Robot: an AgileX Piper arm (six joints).
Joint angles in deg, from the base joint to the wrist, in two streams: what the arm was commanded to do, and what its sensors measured. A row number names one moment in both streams.
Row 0, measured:
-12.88, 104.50, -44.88, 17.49, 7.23, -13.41
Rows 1 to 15, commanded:
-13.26, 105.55, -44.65, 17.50, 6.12, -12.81
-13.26, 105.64, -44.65, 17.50, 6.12, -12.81
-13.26, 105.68, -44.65, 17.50, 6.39, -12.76
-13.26, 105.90, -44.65, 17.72, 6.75, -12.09
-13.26, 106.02, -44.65, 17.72, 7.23, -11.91
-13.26, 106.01, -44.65, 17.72, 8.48, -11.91
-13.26, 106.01, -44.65, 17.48, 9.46, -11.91
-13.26, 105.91, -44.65, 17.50, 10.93, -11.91
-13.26, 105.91, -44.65, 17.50, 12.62, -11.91
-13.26, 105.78, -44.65, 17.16, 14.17, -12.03
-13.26, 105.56, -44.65, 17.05, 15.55, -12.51
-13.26, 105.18, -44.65, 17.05, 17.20, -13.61
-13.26, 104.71, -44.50, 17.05, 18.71, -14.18
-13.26, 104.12, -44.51, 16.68, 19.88, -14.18
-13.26, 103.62, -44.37, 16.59, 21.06, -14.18
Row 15, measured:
-13.11, 104.40, -45.31, 17.49, 12.20, -13.06
